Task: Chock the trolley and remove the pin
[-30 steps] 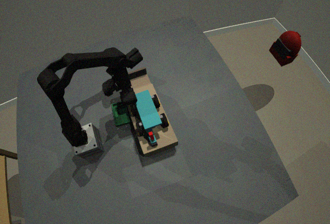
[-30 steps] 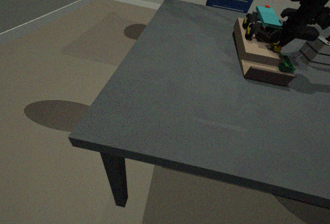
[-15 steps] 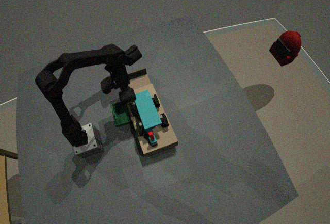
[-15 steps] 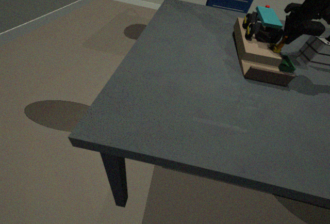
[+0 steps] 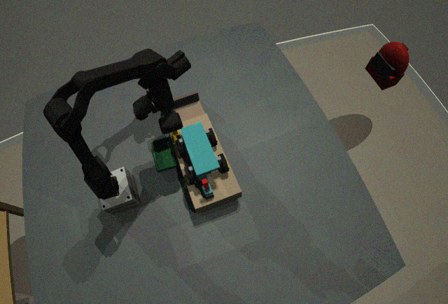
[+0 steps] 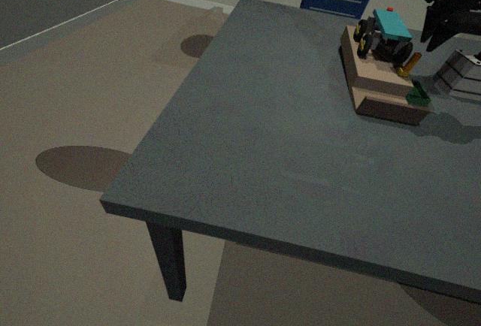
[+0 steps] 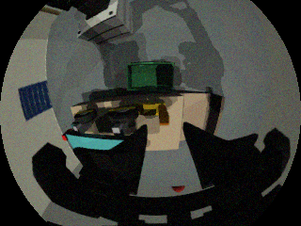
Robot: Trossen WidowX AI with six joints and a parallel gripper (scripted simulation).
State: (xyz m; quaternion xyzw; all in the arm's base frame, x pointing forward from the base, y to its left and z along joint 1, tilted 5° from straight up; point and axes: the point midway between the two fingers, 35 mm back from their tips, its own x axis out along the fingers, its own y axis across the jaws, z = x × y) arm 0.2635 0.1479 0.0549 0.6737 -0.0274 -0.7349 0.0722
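Now: the red-headed stop pin 50 mm ahead of my gripper tip, 240 mm to the right of it and 10 mm below it. From my gripper tip the other things lie so: teal-topped trolley: 60 mm ahead, 130 mm to the right, 30 mm below; tan ramp: 60 mm ahead, 120 mm to the right, 100 mm below; yellow chock: 30 mm to the right, 60 mm below.
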